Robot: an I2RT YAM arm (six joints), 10 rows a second.
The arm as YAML. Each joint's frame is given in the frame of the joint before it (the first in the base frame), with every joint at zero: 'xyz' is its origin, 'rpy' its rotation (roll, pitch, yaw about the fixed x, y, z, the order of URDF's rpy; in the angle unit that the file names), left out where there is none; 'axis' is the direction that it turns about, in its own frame. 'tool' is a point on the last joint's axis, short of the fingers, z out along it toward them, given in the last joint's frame.
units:
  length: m
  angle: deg
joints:
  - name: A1
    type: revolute
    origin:
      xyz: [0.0, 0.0, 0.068]
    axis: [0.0, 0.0, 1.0]
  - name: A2
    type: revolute
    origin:
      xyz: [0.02, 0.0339, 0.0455]
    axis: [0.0, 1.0, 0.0]
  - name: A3
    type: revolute
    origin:
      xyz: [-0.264, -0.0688, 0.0]
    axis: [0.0, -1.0, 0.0]
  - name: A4
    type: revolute
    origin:
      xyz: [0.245, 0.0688, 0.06]
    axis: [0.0, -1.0, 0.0]
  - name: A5
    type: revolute
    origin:
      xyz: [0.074, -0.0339, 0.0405]
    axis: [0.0, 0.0, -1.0]
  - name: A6
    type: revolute
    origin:
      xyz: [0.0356, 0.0, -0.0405]
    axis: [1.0, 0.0, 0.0]
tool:
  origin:
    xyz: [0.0, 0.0, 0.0]
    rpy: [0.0, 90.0, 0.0]
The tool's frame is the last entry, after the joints.
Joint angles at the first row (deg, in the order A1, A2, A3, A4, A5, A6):
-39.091, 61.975, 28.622, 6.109, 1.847, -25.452
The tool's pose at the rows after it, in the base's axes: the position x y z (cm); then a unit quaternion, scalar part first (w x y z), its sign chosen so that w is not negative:
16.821, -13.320, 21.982, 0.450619, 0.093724, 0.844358, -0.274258
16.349, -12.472, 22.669, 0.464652, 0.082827, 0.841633, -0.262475
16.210, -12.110, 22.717, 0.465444, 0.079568, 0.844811, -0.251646
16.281, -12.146, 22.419, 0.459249, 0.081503, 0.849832, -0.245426
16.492, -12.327, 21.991, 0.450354, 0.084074, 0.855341, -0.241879
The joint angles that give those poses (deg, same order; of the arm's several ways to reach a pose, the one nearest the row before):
-38.499, 55.987, 27.550, 2.110, -0.753, -25.364
-37.756, 52.511, 27.529, -0.536, -2.414, -24.993
-37.322, 51.529, 27.552, -2.175, -3.181, -24.579
-37.300, 52.161, 27.528, -2.655, -3.291, -24.338
-37.300, 53.560, 27.529, -2.526, -3.028, -24.273

